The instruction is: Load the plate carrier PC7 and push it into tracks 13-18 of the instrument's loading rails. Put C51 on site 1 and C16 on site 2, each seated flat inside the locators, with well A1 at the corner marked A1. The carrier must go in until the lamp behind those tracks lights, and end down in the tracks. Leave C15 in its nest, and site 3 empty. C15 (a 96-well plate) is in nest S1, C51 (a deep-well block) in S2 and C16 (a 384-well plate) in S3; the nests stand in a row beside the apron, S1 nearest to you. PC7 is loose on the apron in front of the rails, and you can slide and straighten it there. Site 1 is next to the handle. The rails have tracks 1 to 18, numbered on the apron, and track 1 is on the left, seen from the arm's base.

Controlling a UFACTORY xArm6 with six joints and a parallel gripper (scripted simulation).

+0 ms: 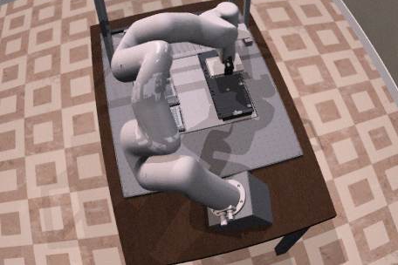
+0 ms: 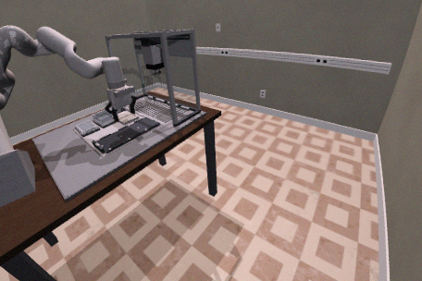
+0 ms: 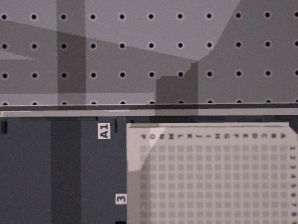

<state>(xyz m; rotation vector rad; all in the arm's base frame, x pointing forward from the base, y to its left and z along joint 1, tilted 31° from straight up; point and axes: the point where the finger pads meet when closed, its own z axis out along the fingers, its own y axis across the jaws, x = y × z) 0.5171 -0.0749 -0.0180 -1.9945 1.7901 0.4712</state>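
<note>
Now: hand 10 mm past the carrier PC7 and 90 mm above it. Round my hand: dark head: 310 mm ahead, 170 mm to the left, 240 mm above; then 96-well plate C15: 160 mm behind, 240 mm to the left, 90 mm below.
</note>
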